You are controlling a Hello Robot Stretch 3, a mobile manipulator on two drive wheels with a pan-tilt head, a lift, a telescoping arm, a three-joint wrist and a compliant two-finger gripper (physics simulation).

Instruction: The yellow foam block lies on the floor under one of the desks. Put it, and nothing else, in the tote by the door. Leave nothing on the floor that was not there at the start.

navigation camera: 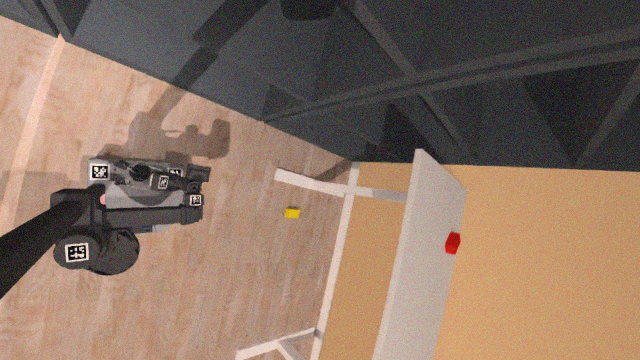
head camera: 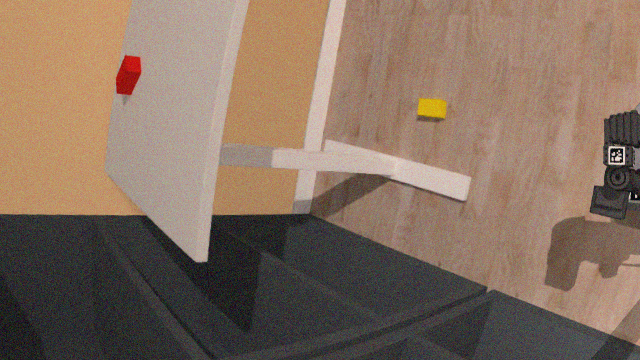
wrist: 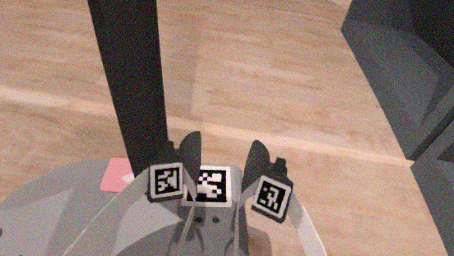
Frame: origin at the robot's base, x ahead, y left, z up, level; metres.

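Seen in the pictures: gripper, between the fingertips: (navigation camera: 113, 171) (wrist: 224, 154); robot's base, origin of its link: (navigation camera: 140, 171).
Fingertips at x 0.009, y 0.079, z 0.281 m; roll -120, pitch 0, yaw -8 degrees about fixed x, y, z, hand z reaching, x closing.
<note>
Offsets run from my fingertips to a thing's top centre. Level surfaces: height alone.
The yellow foam block {0.262 m back, 0.960 m right, 0.235 m down} (head camera: 432, 108) (navigation camera: 292, 213) lies on the wood floor, beside the foot of the white desk {0.670 m up} (head camera: 165, 125) (navigation camera: 425, 220), on the room side of the skirting board. My gripper (wrist: 224, 154) is open in the wrist view, with a gap between its two dark fingertips. It is folded back over my own base, and a tag on the base shows behind the fingers. In the head view part of my wrist shows at the right edge, apart from the block. The tote does not show in these views.
A red block {0.259 m back, 1.263 m right, 0.715 m up} (head camera: 129, 75) (navigation camera: 452, 243) sits on the desk top. A dark glass-like wall (head camera: 350, 270) (navigation camera: 200, 65) (wrist: 400, 75) runs beside the desk and near my base. The desk's white foot (head camera: 432, 178) (navigation camera: 310, 183) extends over the floor near the block. An orange wall (head camera: 50, 125) stands behind.
</note>
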